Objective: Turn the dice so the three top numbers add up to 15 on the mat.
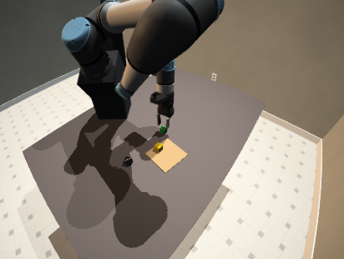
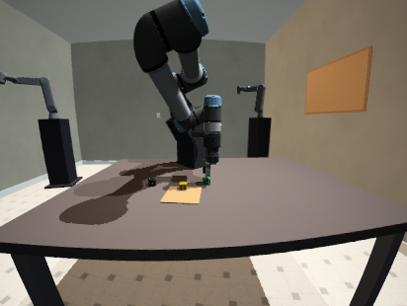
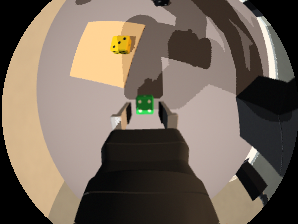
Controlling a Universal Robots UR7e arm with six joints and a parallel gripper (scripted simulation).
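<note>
My gripper is now 5 cm above the green die. The rest, counted from my hand: black die (24 cm to the right, 6 cm behind, 5 cm below); yellow die (12 cm to the right, 4 cm below, 3 cm ahead); tan mat (13 cm to the right, 7 cm ahead, 6 cm below).
</note>
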